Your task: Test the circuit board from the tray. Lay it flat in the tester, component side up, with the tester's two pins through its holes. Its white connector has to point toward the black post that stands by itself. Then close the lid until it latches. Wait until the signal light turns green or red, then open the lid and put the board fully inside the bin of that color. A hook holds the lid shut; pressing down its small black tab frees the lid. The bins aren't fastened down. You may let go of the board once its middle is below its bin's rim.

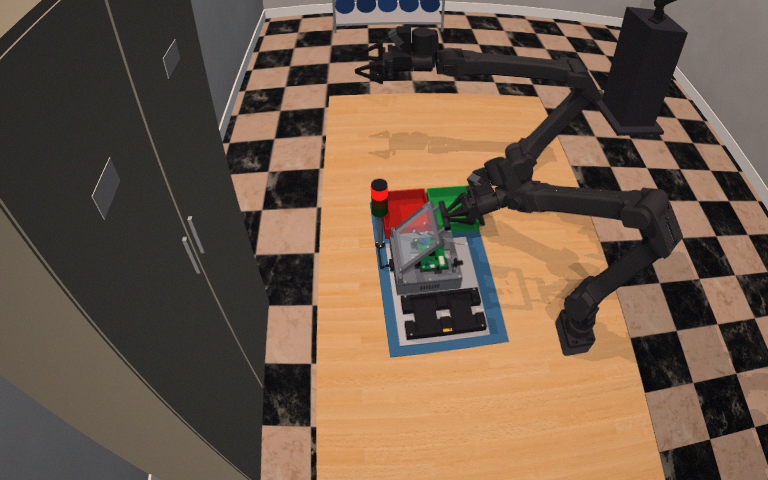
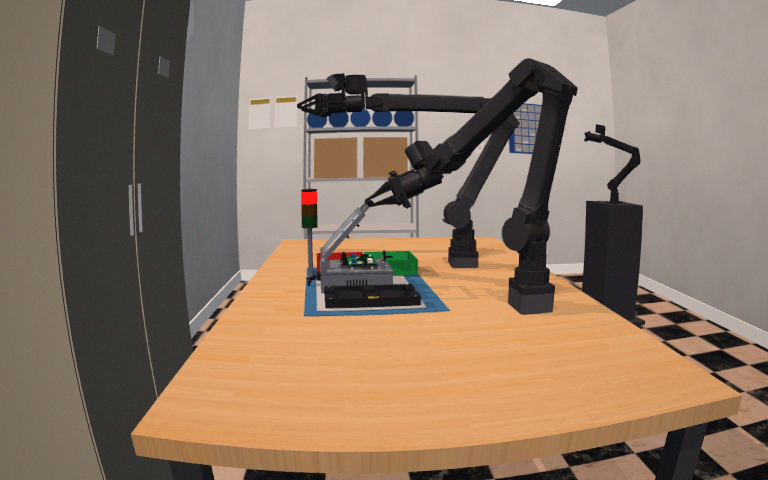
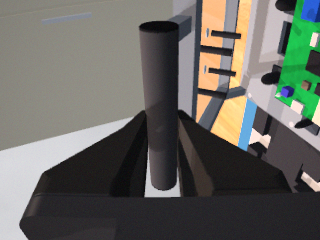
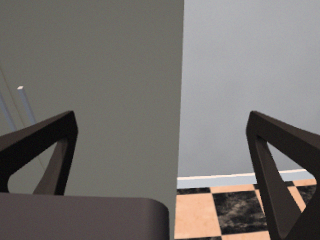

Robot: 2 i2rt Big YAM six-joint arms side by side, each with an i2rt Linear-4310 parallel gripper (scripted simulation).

Labels:
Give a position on a grey tester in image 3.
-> At 267,38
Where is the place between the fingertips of my left gripper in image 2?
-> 367,203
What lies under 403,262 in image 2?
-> A green bin.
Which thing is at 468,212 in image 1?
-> My left gripper.

